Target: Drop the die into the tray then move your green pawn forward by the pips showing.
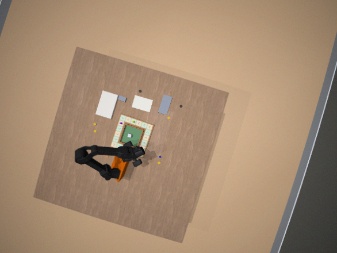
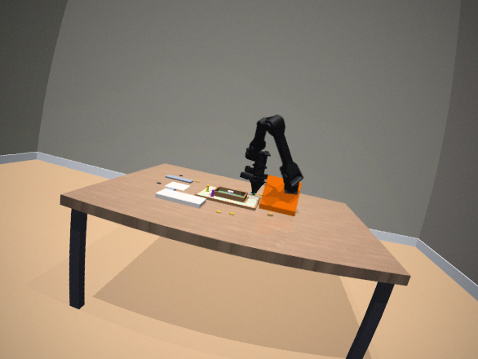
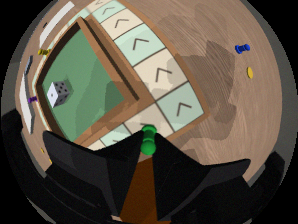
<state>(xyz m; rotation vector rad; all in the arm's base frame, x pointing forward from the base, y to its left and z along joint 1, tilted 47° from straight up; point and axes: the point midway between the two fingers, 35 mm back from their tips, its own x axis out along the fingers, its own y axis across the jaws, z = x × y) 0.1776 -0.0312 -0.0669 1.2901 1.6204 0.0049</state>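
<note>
Now: gripper tip 110 mm short of the white die, 80 mm to the right of it and 10 mm above it. Round my gripper tip: blue pawn: 200 mm to the right, 20 mm below, 10 mm ahead; green pawn: 10 mm above; green tray: 110 mm ahead, 60 mm to the left, 30 mm below.
</note>
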